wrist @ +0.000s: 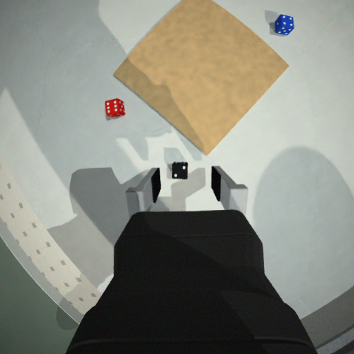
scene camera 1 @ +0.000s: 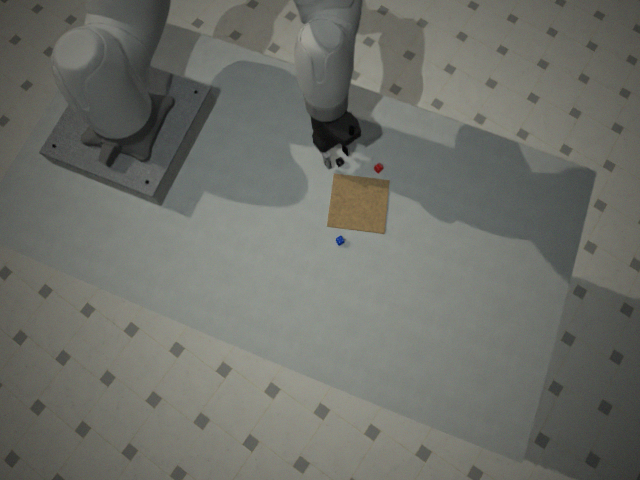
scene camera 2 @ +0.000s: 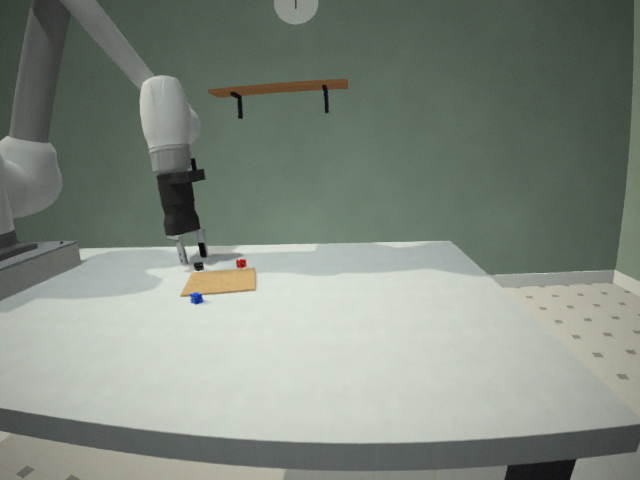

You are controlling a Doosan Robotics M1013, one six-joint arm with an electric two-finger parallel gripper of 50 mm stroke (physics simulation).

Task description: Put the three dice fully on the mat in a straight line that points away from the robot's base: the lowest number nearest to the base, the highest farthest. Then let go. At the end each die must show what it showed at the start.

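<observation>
A black die lies on the table off the mat's corner, two pips up. A red die lies beside the mat; a six-pip face shows. A blue die lies off the opposite side of the mat; its top number is too small to tell surely. The tan square mat bears no die. My gripper is open and empty, low above the table close to the black die, which appears between the fingers and slightly forward in the wrist view.
The robot's base plate stands on the table at the left of both scene views. A brown wall shelf hangs at the back. Arm shadows fall across the table and part of the mat.
</observation>
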